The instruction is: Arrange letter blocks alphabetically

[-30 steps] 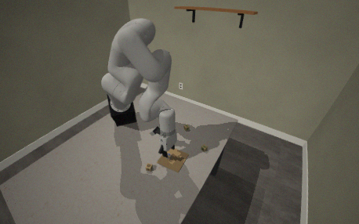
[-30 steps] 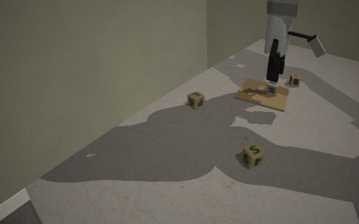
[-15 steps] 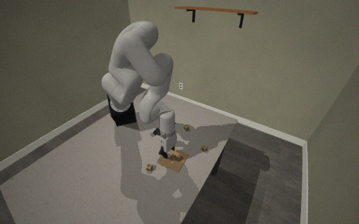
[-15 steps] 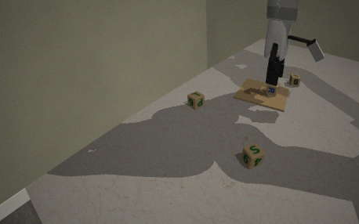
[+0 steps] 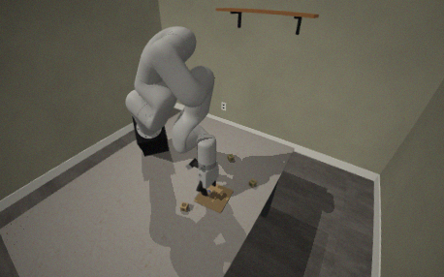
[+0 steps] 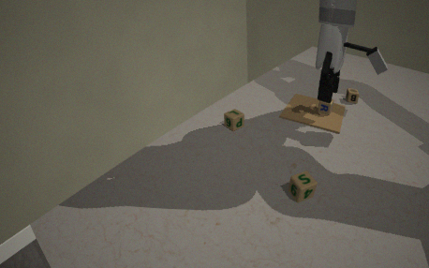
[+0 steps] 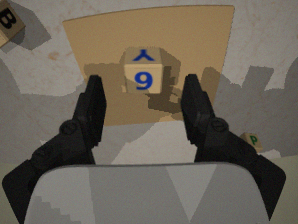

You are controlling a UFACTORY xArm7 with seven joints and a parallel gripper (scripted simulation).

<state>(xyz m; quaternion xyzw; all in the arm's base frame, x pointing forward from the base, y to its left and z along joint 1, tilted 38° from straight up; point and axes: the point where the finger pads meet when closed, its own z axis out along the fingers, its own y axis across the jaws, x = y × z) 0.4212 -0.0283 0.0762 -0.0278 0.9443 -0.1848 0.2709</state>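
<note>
My gripper is now 6 cm above the tan mat, 2 cm short of it and 1 cm to the right of it. The rest, counted from my hand: wooden block 27 cm to the left, 5 cm below, 3 cm behind.
</note>
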